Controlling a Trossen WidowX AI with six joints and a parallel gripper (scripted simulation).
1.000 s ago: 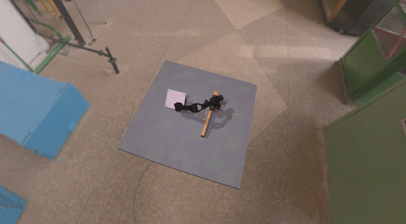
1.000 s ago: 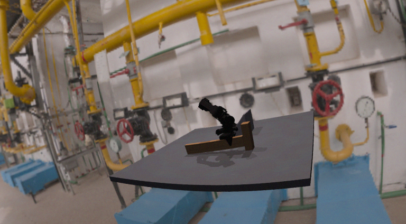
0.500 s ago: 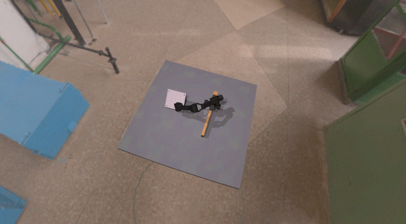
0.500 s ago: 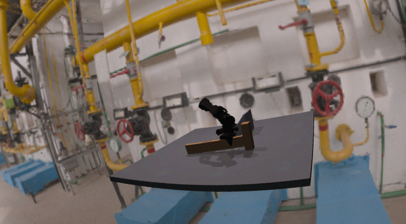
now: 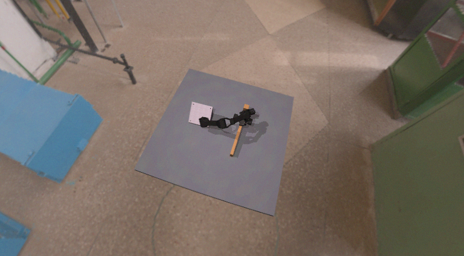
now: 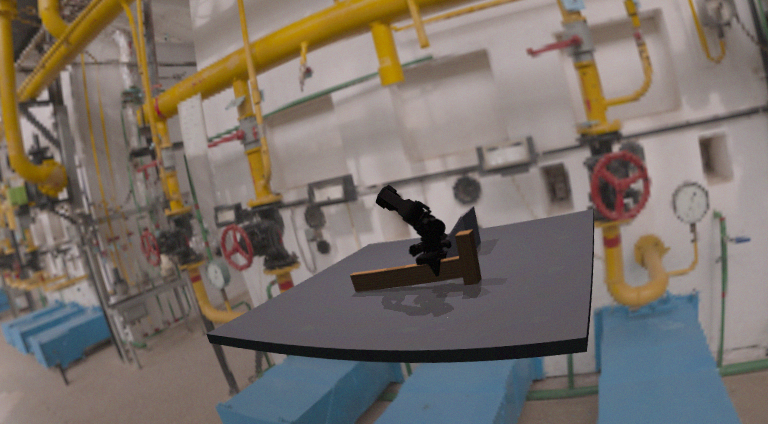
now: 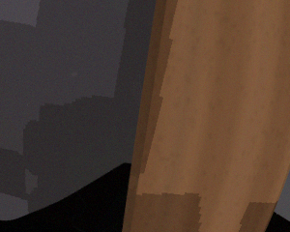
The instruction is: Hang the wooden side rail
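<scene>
Now: gripper tip 120 mm to the right of the headboard post, 40 mm below it and 10 mm short of it.
</scene>
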